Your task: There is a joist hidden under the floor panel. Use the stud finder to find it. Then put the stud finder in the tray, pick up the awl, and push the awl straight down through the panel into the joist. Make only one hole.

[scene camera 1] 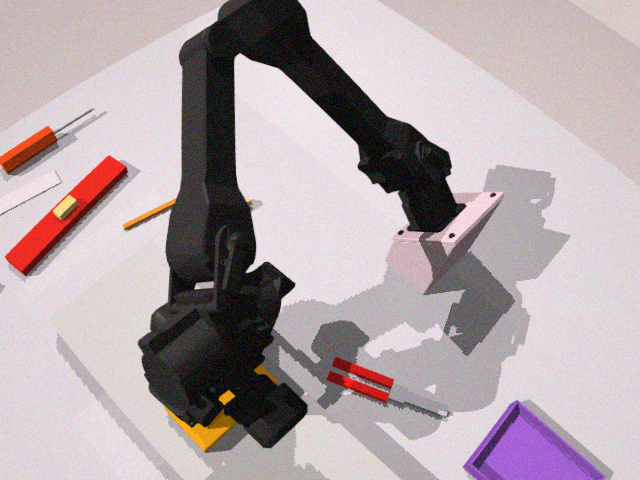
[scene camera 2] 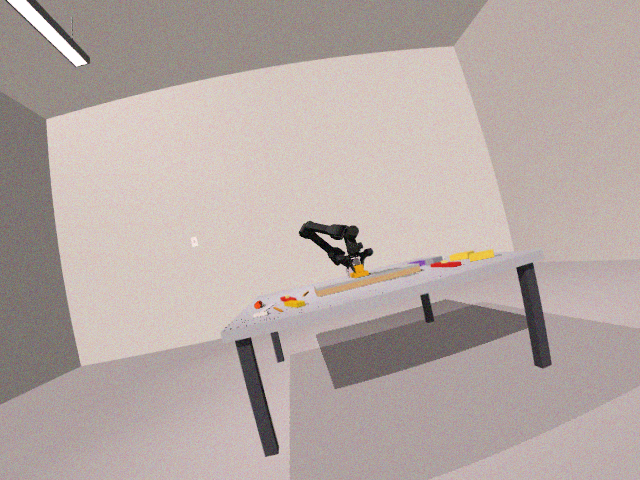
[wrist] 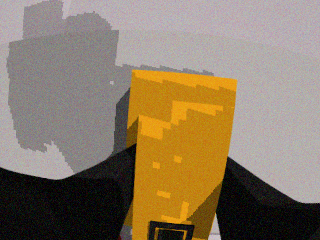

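Note:
The wrist view shows me my gripper. It is part of what I see in this scene, along with a yellow stud finder and a red-handled tool.

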